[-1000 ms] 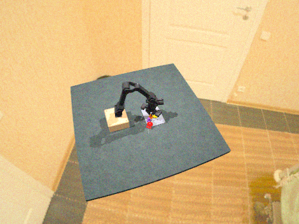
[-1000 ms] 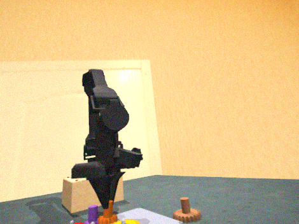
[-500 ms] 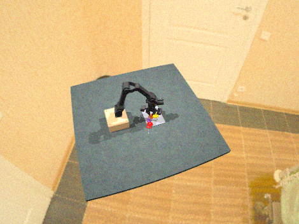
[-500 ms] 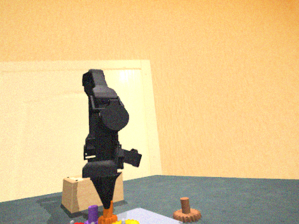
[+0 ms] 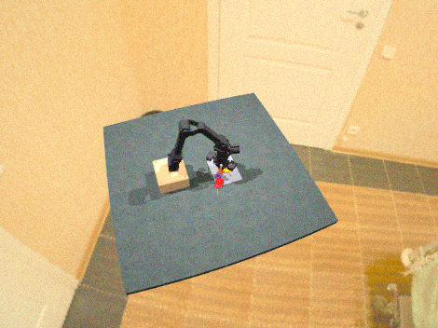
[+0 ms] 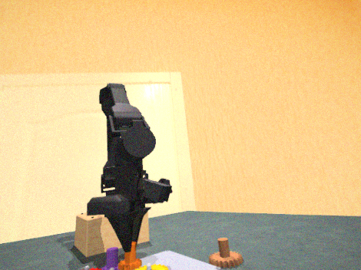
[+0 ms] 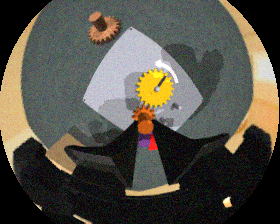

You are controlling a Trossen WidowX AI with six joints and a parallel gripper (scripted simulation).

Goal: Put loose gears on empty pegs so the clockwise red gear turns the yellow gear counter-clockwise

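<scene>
My gripper tip is now 1 cm above the orange gear. The rest, counted from my gripper tip: red gear 7 cm to the right, 3 cm below, 3 cm behind; then yellow gear 5 cm ahead, 3 cm below, 2 cm to the left; then purple gear 3 cm to the right, 3 cm behind, 2 cm below.
</scene>
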